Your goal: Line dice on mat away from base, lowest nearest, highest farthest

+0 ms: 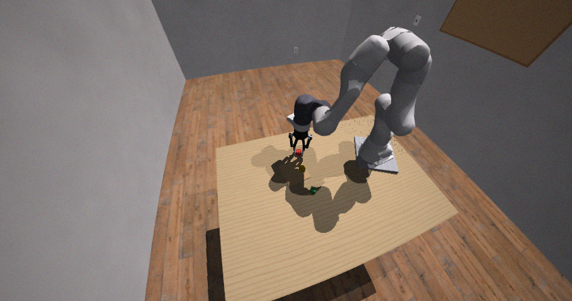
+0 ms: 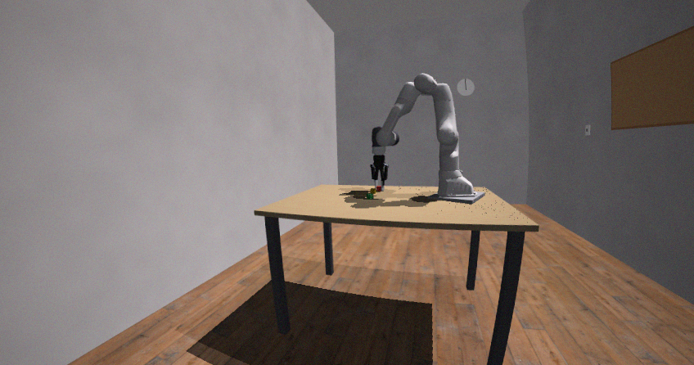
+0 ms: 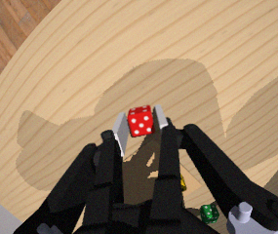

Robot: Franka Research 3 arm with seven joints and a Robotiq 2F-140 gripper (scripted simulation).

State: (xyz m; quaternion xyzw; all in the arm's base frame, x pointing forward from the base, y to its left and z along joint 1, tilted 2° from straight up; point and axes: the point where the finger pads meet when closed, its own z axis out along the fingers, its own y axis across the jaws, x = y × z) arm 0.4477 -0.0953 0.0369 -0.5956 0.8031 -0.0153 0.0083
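Now: the red die 20 mm below my hand. The rest, counted from my hand: yellow die (10 mm ahead, 120 mm to the left, 20 mm below); green die (20 mm behind, 260 mm to the left, 20 mm below); tan mat (50 mm ahead, 120 mm to the left, 30 mm below).
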